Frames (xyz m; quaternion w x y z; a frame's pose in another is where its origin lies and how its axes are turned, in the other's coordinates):
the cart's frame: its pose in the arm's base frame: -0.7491 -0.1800 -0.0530 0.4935 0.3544 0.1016 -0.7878
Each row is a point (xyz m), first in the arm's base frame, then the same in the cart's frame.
Working: the arm's base frame: its pose in the cart's frame: -0.3580 0.5578 -0.3963 0.4935 -0.3544 -0.1016 0.7878

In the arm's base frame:
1: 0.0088 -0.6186 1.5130
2: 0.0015 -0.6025 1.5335
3: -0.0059 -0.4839 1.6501
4: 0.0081 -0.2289 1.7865
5: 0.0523 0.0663 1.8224
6: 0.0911 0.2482 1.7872
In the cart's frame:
1: -0.9204 1.1568 1.0168
2: -0.9433 1.1466 1.0268
3: -1.1018 1.1040 1.0547
4: -1.3752 1.0163 1.0176
5: -1.6187 0.9153 0.8730
6: -1.7340 0.8520 0.7368

